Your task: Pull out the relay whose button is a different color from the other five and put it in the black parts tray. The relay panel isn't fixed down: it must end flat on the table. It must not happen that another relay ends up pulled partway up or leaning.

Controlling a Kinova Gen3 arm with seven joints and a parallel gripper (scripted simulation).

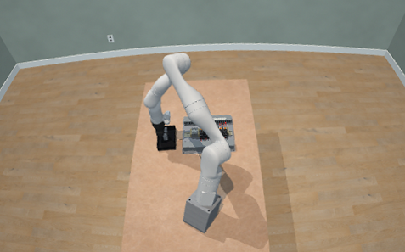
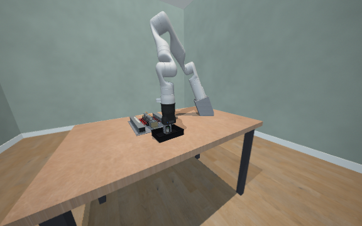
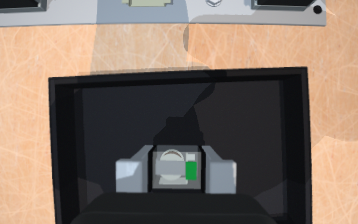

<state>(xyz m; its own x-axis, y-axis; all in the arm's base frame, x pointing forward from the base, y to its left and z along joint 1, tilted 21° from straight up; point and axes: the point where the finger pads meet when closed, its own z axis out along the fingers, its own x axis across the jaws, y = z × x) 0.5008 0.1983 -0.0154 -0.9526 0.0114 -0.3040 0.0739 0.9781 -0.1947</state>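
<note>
Now: the black parts tray 20 mm below my hand. Also, from my hand: relay panel (260 mm to the right, 10 mm below).
</note>
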